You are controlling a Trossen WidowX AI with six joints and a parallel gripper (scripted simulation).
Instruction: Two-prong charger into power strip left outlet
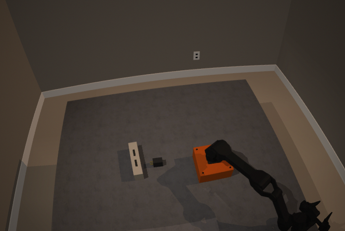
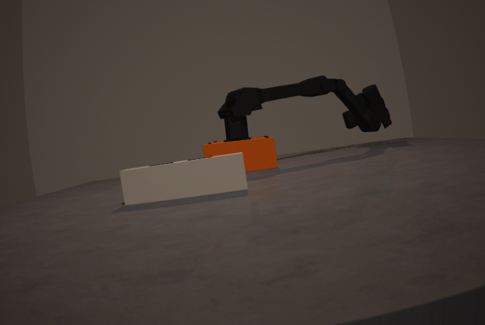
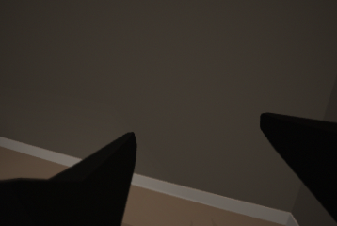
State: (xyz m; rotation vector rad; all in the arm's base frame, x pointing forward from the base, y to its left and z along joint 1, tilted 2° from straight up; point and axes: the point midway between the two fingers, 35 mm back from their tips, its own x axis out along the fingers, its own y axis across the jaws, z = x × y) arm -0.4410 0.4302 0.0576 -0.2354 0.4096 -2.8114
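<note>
Now: the black charger 760 mm ahead of my gripper tip, 470 mm to the right of it and 110 mm below it.
</note>
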